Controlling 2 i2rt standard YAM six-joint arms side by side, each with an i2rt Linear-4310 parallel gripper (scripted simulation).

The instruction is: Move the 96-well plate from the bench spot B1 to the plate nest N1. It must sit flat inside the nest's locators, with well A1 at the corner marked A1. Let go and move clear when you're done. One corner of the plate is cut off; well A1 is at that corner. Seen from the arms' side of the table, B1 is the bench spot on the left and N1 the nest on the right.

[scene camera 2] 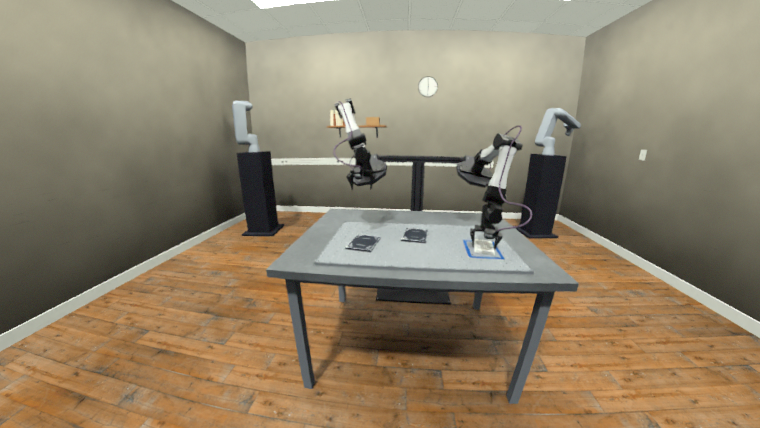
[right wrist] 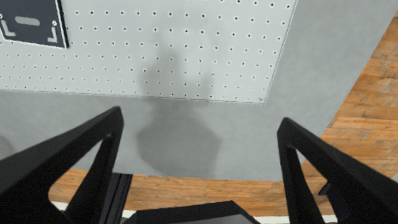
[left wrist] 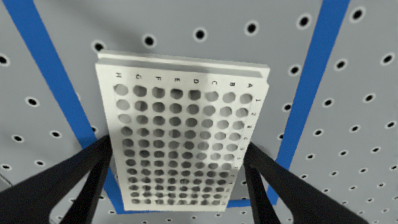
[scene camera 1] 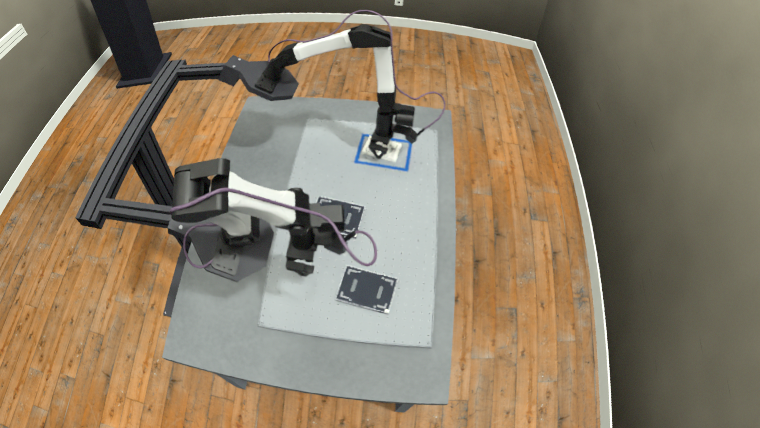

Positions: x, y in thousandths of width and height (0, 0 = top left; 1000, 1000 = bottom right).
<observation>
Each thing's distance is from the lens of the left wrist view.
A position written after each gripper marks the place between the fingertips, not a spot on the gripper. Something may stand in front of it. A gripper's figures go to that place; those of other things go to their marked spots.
left gripper (left wrist: 454, 650): 14 cm
white 96-well plate (left wrist: 451, 569): 11 cm
</observation>
